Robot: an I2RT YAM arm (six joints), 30 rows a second.
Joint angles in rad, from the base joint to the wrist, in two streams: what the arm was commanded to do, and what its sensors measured. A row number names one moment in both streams.
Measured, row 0:
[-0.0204 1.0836 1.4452 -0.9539 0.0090 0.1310]
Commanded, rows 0 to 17:
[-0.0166 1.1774 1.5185 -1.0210 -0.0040 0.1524]
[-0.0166 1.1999 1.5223 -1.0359 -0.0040 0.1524]
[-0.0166 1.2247 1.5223 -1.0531 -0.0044 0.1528]
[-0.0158 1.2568 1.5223 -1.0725 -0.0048 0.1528]
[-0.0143 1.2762 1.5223 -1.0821 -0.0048 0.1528]
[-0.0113 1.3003 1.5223 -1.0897 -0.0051 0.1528]
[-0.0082 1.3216 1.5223 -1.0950 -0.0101 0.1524]
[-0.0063 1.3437 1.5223 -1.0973 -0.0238 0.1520]
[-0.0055 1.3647 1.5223 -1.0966 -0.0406 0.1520]
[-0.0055 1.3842 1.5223 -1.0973 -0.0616 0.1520]
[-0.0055 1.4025 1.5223 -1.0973 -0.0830 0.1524]
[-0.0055 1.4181 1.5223 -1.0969 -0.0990 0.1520]
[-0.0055 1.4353 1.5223 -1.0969 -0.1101 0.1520]
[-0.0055 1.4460 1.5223 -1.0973 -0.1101 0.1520]
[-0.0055 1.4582 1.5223 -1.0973 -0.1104 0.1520]
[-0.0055 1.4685 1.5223 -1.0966 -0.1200 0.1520]
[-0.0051 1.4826 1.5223 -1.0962 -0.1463 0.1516]
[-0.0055 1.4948 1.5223 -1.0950 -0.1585 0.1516]
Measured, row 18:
[-0.0109 1.4658 1.5066 -1.0962 -0.0933 0.1360]
